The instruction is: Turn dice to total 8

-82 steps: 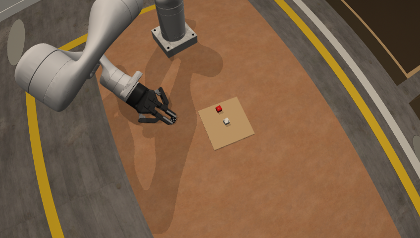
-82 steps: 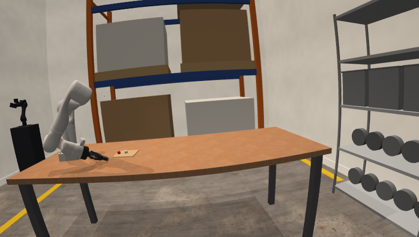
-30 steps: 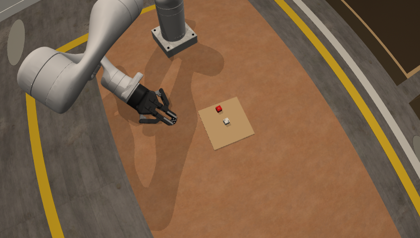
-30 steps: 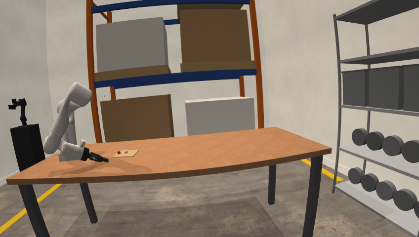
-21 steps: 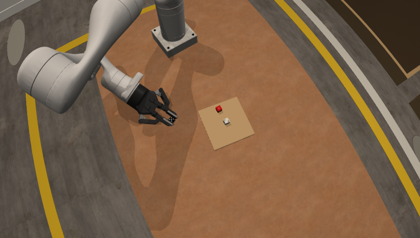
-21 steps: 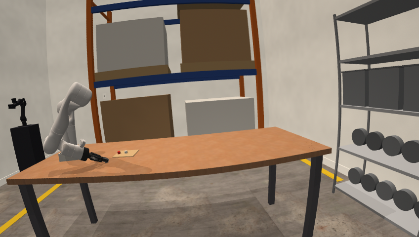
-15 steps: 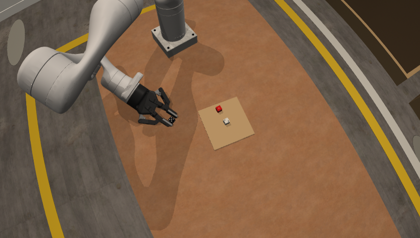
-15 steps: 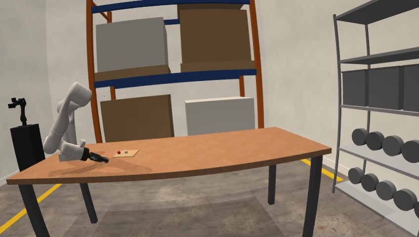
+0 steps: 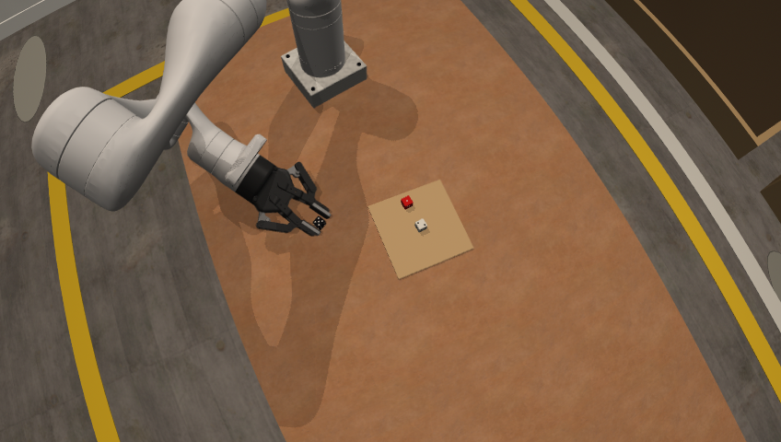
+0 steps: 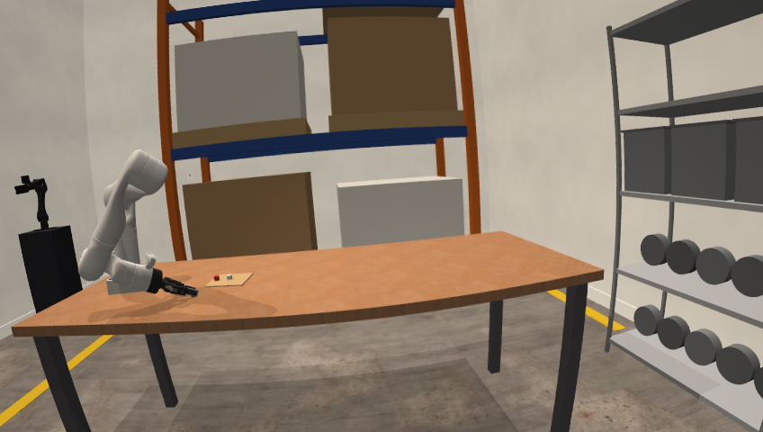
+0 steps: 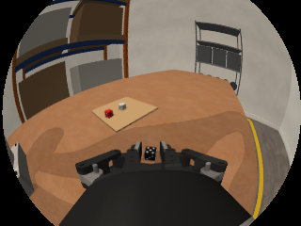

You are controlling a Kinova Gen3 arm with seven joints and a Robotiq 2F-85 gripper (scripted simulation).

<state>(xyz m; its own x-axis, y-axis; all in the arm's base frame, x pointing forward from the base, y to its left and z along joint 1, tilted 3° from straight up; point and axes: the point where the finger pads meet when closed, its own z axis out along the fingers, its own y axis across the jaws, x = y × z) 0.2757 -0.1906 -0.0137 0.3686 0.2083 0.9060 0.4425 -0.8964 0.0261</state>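
My gripper is now 1 cm above the black die. Also, from my hand: red die 15 cm to the left, 7 cm ahead, 1 cm below; tan mat 14 cm to the left, 11 cm ahead, 2 cm below; white die 14 cm to the left, 11 cm ahead, 1 cm below.
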